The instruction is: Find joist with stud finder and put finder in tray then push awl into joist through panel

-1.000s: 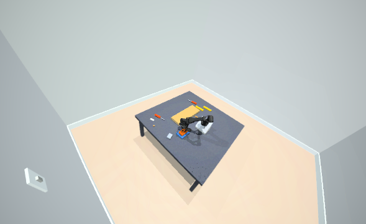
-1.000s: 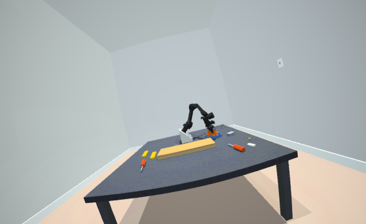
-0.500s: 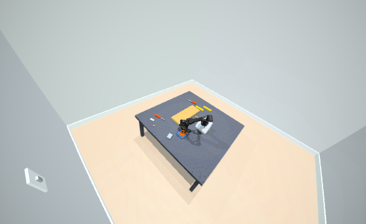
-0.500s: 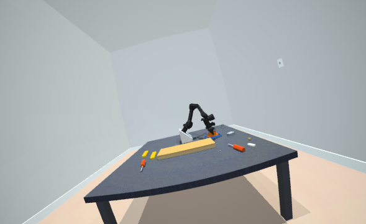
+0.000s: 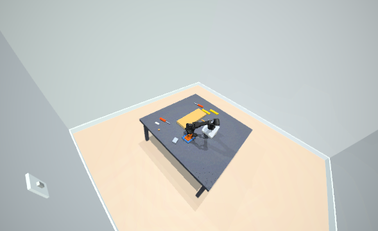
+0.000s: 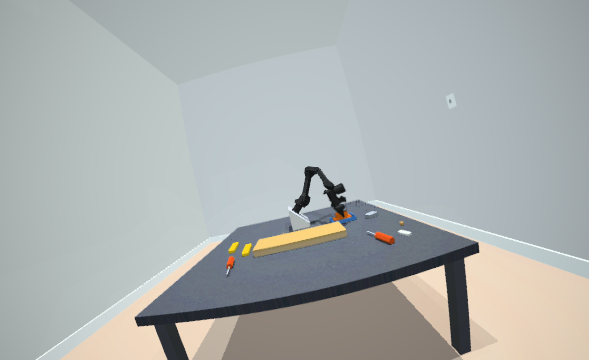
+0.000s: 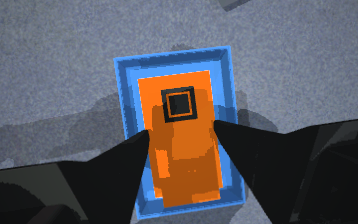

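My gripper tip is 2 cm below the orange stud finder and 1 cm to the right of it. Also, from my gripper tip: blue tray (2 cm below, 1 cm to the right); then square indicator (3 cm above, 2 cm to the left); then grey block (18 cm to the left, 8 cm ahead, 2 cm below).
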